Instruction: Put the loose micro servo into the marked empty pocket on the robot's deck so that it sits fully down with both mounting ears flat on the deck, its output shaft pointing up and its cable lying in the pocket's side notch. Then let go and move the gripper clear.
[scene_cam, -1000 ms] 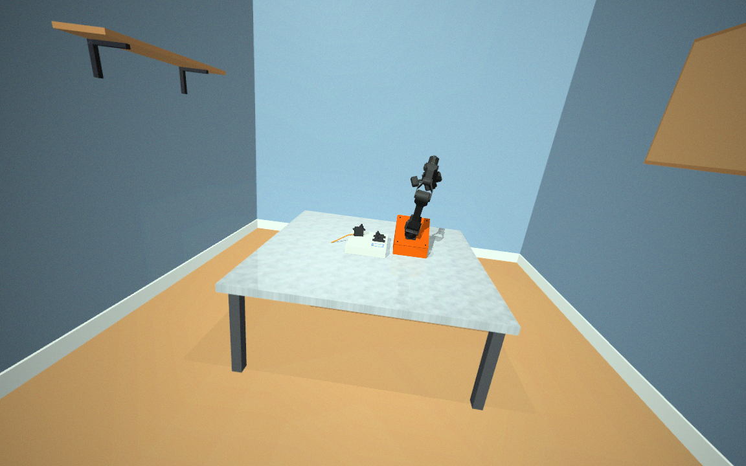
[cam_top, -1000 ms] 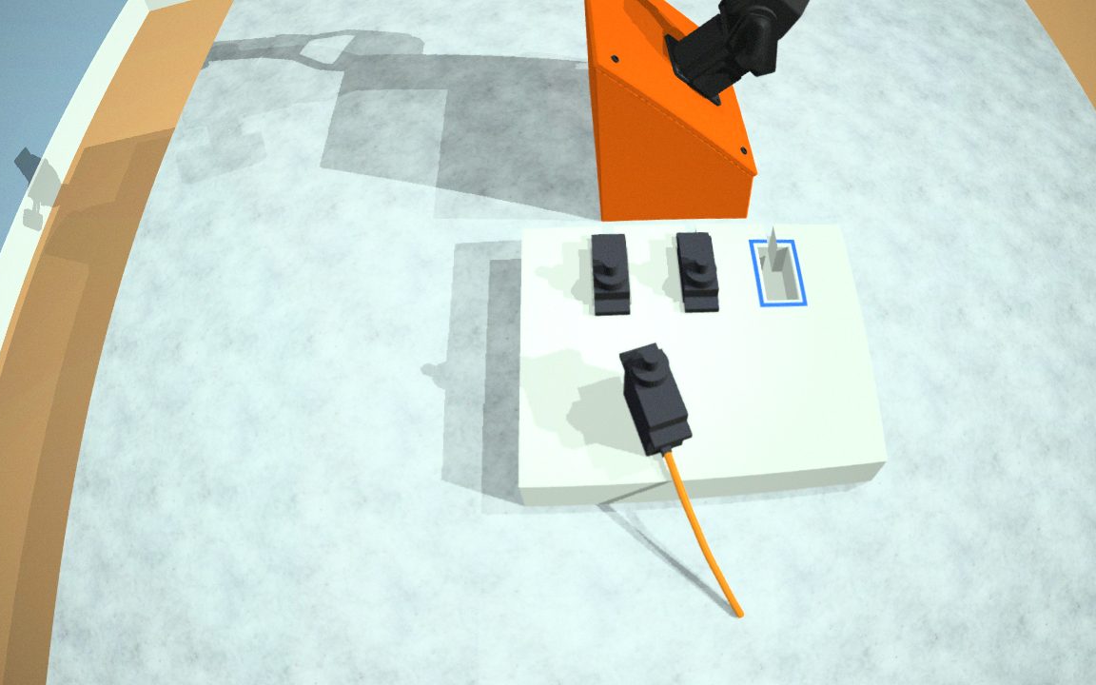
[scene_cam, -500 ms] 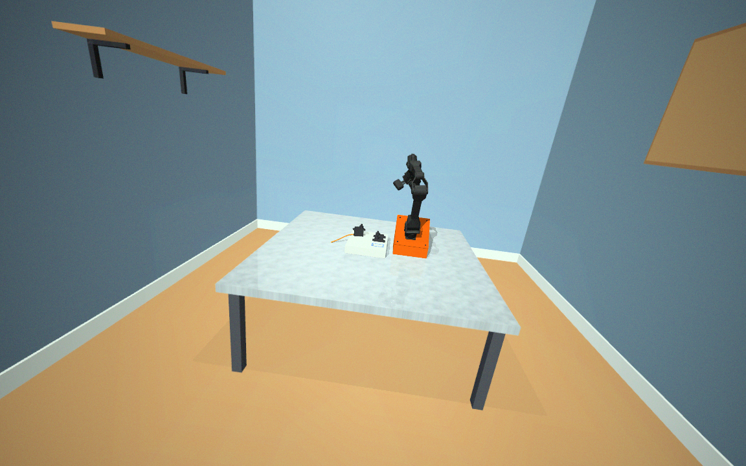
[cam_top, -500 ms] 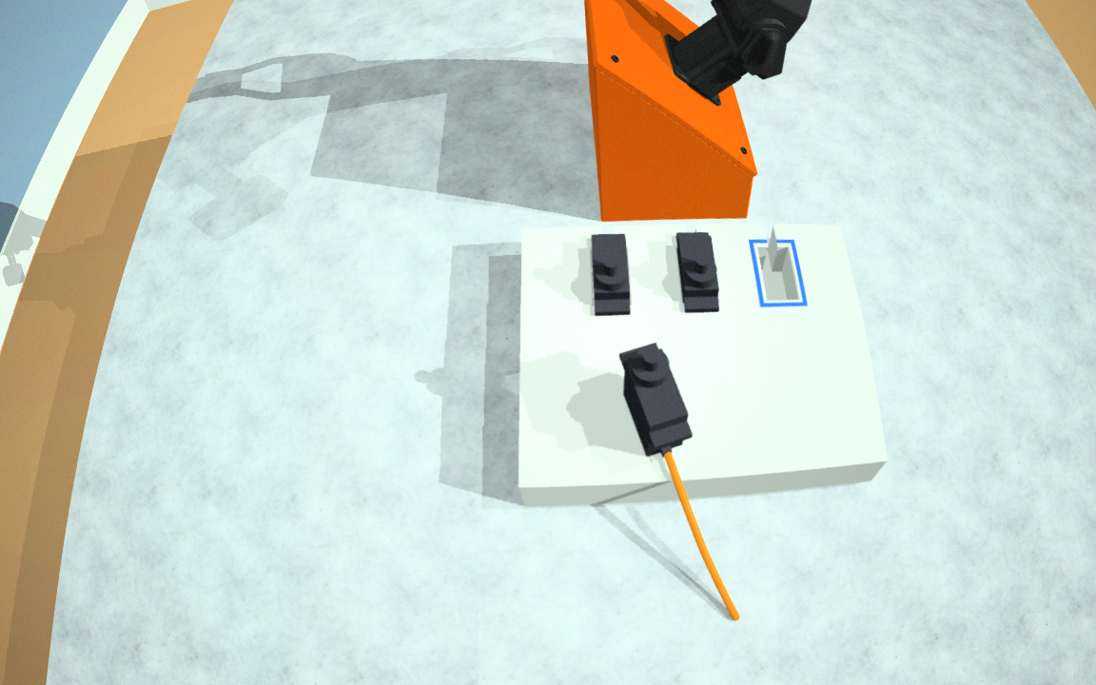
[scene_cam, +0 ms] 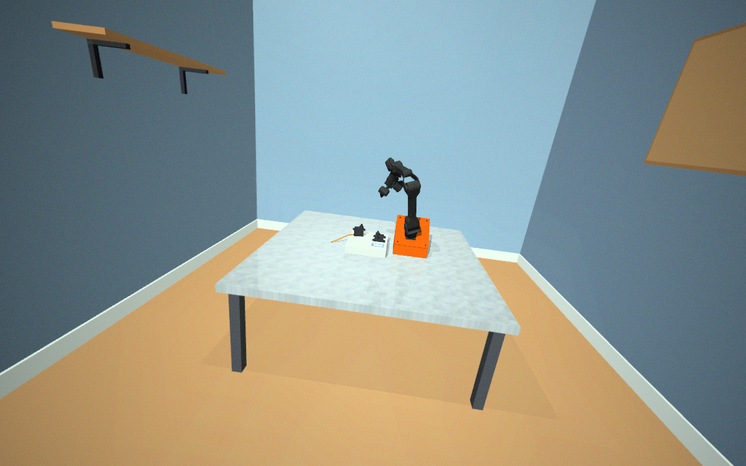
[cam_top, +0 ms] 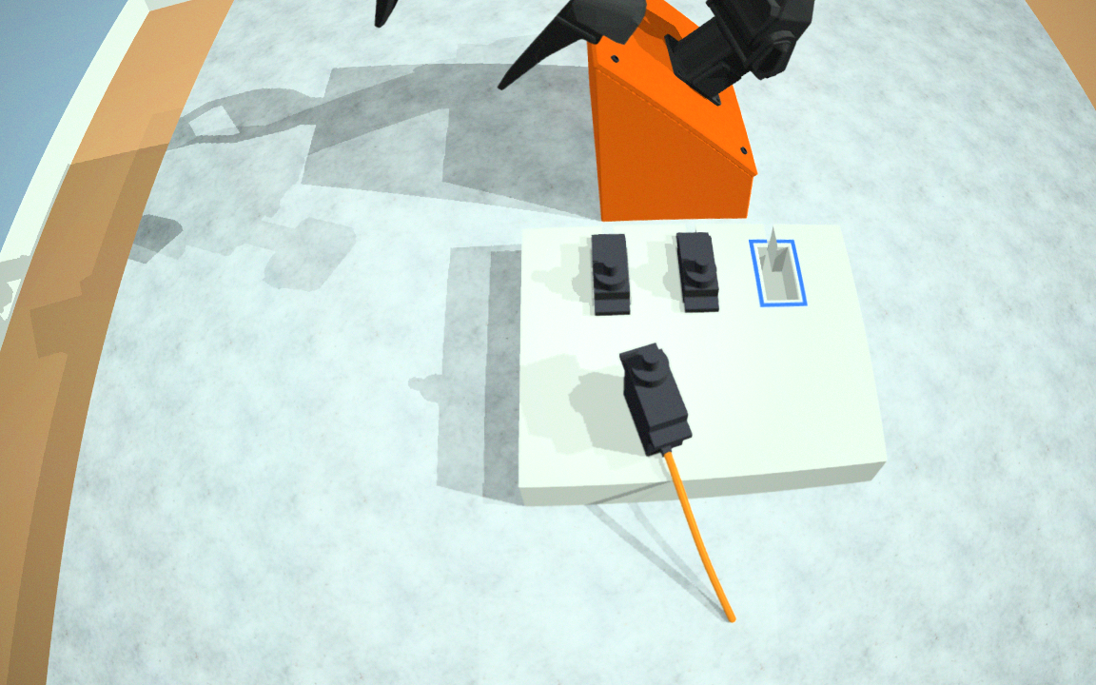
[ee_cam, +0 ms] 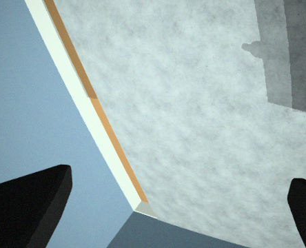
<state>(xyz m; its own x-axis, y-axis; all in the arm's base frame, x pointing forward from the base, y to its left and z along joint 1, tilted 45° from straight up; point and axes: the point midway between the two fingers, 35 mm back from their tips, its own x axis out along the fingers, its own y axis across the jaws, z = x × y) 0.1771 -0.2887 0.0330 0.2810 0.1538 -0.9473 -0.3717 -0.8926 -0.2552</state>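
Right now my gripper tip is 11 cm short of the white deck, 17 cm to the right of it and 29 cm above it.
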